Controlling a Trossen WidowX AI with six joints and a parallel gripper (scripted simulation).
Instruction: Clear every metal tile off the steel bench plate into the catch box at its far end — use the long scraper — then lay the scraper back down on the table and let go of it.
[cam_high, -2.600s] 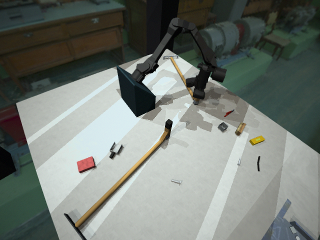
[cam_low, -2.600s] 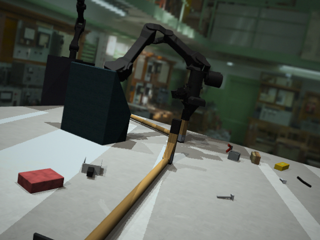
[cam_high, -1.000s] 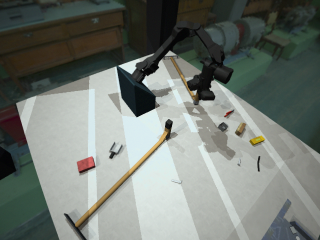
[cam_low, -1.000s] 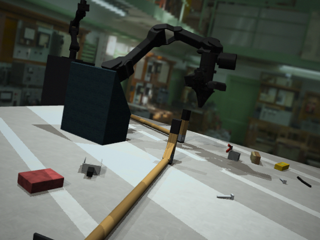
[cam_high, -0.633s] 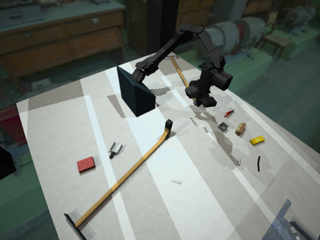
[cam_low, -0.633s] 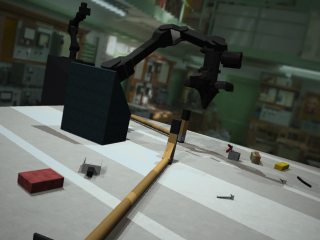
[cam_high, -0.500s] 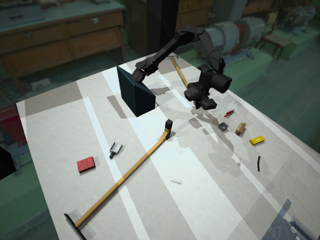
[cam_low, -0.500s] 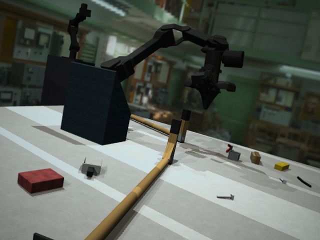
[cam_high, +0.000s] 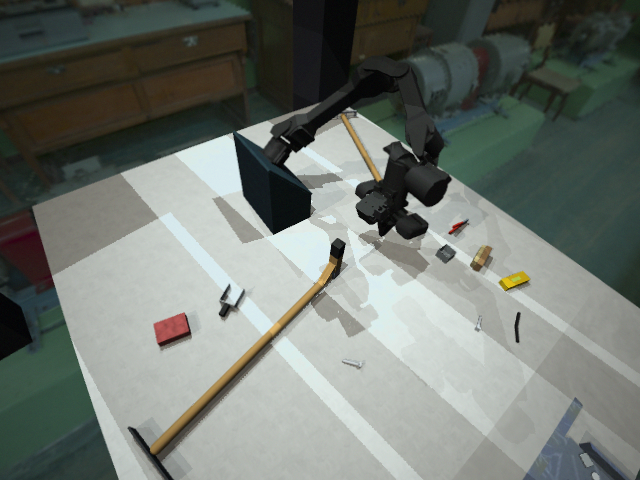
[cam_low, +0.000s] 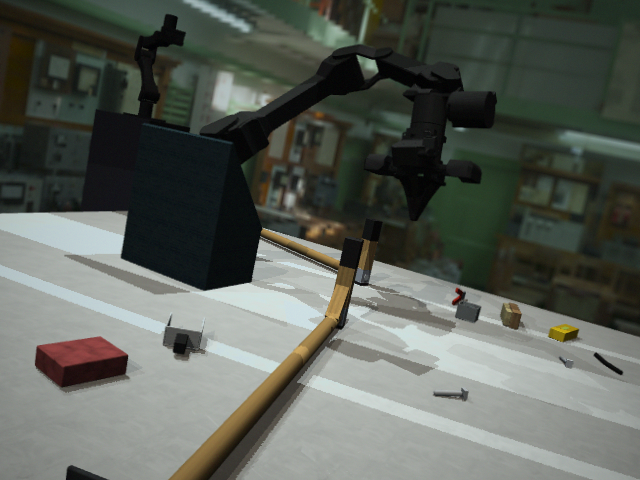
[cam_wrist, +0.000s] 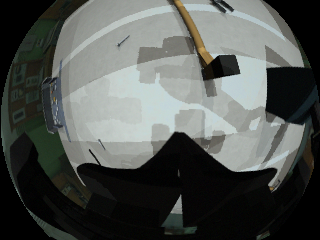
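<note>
The long scraper lies 350 mm to the right of my gripper tip, 130 mm below it and 30 mm behind it. Round my gripper tip: wooden block (310 mm to the left, 180 mm ahead, 170 mm below); grey box (240 mm to the left, 180 mm below, 100 mm ahead); grey bracket (340 mm to the right, 180 mm below, 180 mm behind).
</note>
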